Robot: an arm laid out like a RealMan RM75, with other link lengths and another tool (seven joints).
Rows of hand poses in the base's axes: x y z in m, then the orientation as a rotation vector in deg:
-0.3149 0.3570 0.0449 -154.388 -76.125 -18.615
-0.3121 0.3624 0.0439 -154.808 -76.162 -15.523
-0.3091 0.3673 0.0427 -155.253 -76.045 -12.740
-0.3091 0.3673 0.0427 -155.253 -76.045 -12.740
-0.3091 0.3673 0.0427 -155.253 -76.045 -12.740
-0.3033 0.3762 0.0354 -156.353 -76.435 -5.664
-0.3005 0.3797 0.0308 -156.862 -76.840 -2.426
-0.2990 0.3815 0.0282 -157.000 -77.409 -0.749
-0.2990 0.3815 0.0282 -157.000 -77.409 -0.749
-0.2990 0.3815 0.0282 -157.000 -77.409 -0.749
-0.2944 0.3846 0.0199 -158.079 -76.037 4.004
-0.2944 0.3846 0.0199 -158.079 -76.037 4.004
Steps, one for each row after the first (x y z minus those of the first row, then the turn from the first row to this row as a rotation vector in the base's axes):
0.0028 0.0054 -0.0010 -0.989 1.809 0.013
0.0058 0.0103 -0.0022 -1.907 3.429 -0.087
0.0058 0.0103 -0.0022 -1.907 3.429 -0.087
0.0058 0.0103 -0.0022 -1.907 3.429 -0.087
0.0116 0.0192 -0.0095 -4.687 7.292 0.022
0.0144 0.0227 -0.0141 -6.139 8.947 0.181
0.0159 0.0245 -0.0167 -6.968 9.745 0.501
0.0159 0.0245 -0.0167 -6.968 9.745 0.501
0.0159 0.0245 -0.0167 -6.968 9.745 0.501
0.0205 0.0276 -0.0250 -8.631 12.456 -0.466
0.0205 0.0276 -0.0250 -8.631 12.456 -0.466

